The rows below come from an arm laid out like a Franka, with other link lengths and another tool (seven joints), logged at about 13 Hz.
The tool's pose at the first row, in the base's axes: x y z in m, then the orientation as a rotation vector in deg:
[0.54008, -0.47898, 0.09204, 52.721, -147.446, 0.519]
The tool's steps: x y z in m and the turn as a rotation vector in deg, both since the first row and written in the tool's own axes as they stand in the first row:
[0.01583, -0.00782, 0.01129, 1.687, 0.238, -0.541]
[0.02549, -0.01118, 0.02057, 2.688, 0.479, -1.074]
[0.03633, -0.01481, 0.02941, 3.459, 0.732, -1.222]
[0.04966, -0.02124, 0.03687, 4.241, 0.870, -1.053]
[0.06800, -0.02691, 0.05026, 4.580, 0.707, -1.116]
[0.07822, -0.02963, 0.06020, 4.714, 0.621, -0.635]
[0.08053, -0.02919, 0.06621, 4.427, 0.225, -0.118]
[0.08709, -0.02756, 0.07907, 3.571, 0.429, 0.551]
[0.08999, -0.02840, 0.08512, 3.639, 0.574, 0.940]
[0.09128, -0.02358, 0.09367, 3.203, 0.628, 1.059]
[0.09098, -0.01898, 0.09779, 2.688, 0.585, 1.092]
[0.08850, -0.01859, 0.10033, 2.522, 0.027, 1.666]
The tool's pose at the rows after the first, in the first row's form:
[0.52956, -0.49628, 0.08664, 53.972, -147.337, 2.650]
[0.52139, -0.50607, 0.08133, 54.960, -147.064, 3.902]
[0.51272, -0.51672, 0.07683, 55.364, -146.908, 4.970]
[0.50453, -0.53088, 0.07418, 55.390, -147.004, 6.094]
[0.49016, -0.54832, 0.06807, 55.632, -147.187, 6.446]
[0.48096, -0.55803, 0.06244, 55.081, -147.518, 6.720]
[0.47684, -0.55993, 0.05785, 54.409, -148.077, 6.321]
[0.46647, -0.56443, 0.04873, 53.192, -148.038, 5.487]
[0.46270, -0.56769, 0.04416, 52.679, -148.094, 5.749]
[0.45568, -0.56590, 0.03742, 52.359, -148.015, 5.240]
[0.45155, -0.56269, 0.03411, 52.144, -147.969, 4.563]
[0.45211, -0.56124, 0.03090, 51.471, -148.713, 4.264]

